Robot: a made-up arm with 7 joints. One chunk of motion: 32 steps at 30 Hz.
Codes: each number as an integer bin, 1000 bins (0 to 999) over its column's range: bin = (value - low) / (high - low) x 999, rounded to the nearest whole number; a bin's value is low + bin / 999 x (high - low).
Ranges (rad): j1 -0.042..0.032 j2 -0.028..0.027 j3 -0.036..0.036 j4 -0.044..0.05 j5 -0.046..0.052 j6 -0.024..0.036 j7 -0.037..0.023
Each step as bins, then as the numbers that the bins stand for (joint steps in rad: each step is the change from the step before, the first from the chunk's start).
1 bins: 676 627 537 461 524 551 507
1 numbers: 0.00807 0.00652 0.00270 -0.00062 0.00540 0.00909 -0.00655
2 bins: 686 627 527 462 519 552 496
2 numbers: 0.00881 0.00652 0.00198 -0.00053 0.00491 0.00915 -0.00721
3 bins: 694 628 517 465 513 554 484
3 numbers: 0.00941 0.00657 0.00126 -0.00025 0.00432 0.00927 -0.00793
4 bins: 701 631 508 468 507 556 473
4 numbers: 0.00993 0.00674 0.00061 0.00004 0.00374 0.00939 -0.00859
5 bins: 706 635 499 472 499 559 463
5 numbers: 0.01030 0.00696 -0.00004 0.00041 0.00295 0.00957 -0.00919
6 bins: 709 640 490 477 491 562 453
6 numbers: 0.01052 0.00724 -0.00068 0.00088 0.00217 0.00975 -0.00979
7 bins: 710 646 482 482 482 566 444
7 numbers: 0.01059 0.00757 -0.00126 0.00135 0.00128 0.00999 -0.01033
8 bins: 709 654 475 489 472 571 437
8 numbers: 0.01052 0.00801 -0.00177 0.00201 0.00030 0.01029 -0.01075
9 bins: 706 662 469 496 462 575 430
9 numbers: 0.01030 0.00845 -0.00220 0.00267 -0.00068 0.01053 -0.01117
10 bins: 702 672 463 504 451 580 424
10 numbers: 0.01000 0.00900 -0.00263 0.00342 -0.00176 0.01083 -0.01153
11 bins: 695 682 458 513 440 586 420
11 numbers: 0.00948 0.00955 -0.00299 0.00427 -0.00284 0.01120 -0.01177
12 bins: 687 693 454 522 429 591 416
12 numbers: 0.00889 0.01015 -0.00328 0.00512 -0.00392 0.01150 -0.01202
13 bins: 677 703 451 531 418 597 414
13 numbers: 0.00815 0.01070 -0.00350 0.00596 -0.00499 0.01186 -0.01214
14 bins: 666 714 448 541 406 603 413
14 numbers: 0.00733 0.01131 -0.00371 0.00690 -0.00617 0.01222 -0.01220
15 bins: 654 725 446 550 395 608 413
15 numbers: 0.00644 0.01191 -0.00386 0.00775 -0.00725 0.01252 -0.01220
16 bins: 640 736 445 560 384 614 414
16 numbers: 0.00541 0.01252 -0.00393 0.00869 -0.00833 0.01288 -0.01214
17 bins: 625 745 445 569 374 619 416
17 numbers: 0.00430 0.01302 -0.00393 0.00954 -0.00931 0.01318 -0.01202
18 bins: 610 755 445 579 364 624 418
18 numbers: 0.00319 0.01357 -0.00393 0.01048 -0.01029 0.01348 -0.01189
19 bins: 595 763 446 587 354 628 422
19 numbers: 0.00207 0.01401 -0.00386 0.01123 -0.01127 0.01372 -0.01165
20 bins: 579 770 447 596 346 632 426
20 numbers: 0.00089 0.01439 -0.00378 0.01208 -0.01206 0.01396 -0.01141
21 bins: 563 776 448 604 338 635 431
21 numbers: -0.00030 0.01472 -0.00371 0.01283 -0.01284 0.01414 -0.01111
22 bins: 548 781 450 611 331 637 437
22 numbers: -0.00141 0.01500 -0.00357 0.01349 -0.01353 0.01426 -0.01075
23 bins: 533 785 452 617 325 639 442
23 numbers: -0.00252 0.01522 -0.00342 0.01406 -0.01412 0.01438 -0.01045
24 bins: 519 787 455 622 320 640 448
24 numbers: -0.00356 0.01533 -0.00321 0.01453 -0.01461 0.01444 -0.01009
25 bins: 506 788 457 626 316 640 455
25 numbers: -0.00452 0.01538 -0.00306 0.01490 -0.01500 0.01444 -0.00967
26 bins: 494 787 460 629 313 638 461
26 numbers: -0.00541 0.01533 -0.00285 0.01519 -0.01530 0.01432 -0.00931
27 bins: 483 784 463 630 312 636 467
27 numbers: -0.00622 0.01516 -0.00263 0.01528 -0.01539 0.01420 -0.00895
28 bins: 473 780 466 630 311 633 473
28 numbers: -0.00696 0.01494 -0.00241 0.01528 -0.01549 0.01402 -0.00859
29 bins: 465 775 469 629 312 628 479
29 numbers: -0.00756 0.01467 -0.00220 0.01519 -0.01539 0.01372 -0.00823
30 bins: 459 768 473 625 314 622 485
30 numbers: -0.00800 0.01428 -0.00191 0.01481 -0.01520 0.01336 -0.00787
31 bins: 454 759 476 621 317 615 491
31 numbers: -0.00837 0.01379 -0.00169 0.01443 -0.01490 0.01294 -0.00751
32 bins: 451 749 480 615 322 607 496
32 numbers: -0.00859 0.01324 -0.00141 0.01387 -0.01441 0.01246 -0.00721
